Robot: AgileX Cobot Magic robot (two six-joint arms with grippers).
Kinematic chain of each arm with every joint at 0, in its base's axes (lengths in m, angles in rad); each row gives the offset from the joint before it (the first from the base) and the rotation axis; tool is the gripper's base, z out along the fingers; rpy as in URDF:
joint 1: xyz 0 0 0.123 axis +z
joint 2: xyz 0 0 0 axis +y
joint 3: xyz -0.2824 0 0.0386 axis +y
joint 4: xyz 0.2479 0 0.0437 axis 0.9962 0 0.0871
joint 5: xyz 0 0 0 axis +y
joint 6: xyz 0.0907 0 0.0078 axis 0.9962 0 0.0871
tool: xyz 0 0 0 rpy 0 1.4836 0
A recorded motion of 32 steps. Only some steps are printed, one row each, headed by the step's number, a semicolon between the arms.
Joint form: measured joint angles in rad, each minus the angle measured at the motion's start. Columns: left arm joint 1, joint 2, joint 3, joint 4, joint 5, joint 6; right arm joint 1, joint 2, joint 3, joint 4, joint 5, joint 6.
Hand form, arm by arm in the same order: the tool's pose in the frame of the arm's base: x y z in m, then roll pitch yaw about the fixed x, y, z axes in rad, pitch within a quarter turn. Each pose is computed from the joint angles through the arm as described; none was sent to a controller.
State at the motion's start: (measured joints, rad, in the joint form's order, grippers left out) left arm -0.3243 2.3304 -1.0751 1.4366 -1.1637 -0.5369; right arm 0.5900 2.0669 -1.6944 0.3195 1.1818 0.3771
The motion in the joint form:
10: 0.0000 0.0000 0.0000 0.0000 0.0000 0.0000; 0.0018 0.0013 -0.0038 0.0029 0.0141 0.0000
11: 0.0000 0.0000 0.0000 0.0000 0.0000 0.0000; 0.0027 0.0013 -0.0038 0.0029 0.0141 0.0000
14: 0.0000 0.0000 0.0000 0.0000 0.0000 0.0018; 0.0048 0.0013 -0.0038 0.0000 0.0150 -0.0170
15: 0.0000 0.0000 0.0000 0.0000 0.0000 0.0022; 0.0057 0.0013 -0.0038 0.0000 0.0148 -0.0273
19: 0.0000 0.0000 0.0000 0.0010 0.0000 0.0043; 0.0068 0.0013 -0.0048 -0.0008 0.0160 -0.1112
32: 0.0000 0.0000 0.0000 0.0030 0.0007 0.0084; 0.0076 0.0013 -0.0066 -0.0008 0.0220 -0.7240
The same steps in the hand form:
10: 0.3200 -0.1949 0.0502 -2.8096 1.2298 1.8838; 0.3378 0.2594 0.2174 2.8260 -0.0434 -3.0250
11: 0.3200 -0.1949 0.0502 -2.8096 1.2298 1.8838; 0.3376 0.2597 0.2174 2.8260 -0.0434 -3.0241
14: 0.3200 -0.1949 0.0502 -2.8144 1.2304 1.8787; 0.3371 0.2602 0.2173 2.8282 -0.0377 -3.0049
15: 0.3200 -0.1949 0.0502 -2.8155 1.2305 1.8775; 0.3368 0.2605 0.2173 2.8277 -0.0343 -2.9942
19: 0.3199 -0.1949 0.0502 -2.8218 1.2309 1.8700; 0.3366 0.2608 0.2175 2.8267 -0.0082 -2.9128
32: 0.3198 -0.1948 0.0500 -2.8351 1.2309 1.8546; 0.3361 0.2610 0.2180 2.8752 0.1686 -2.3219

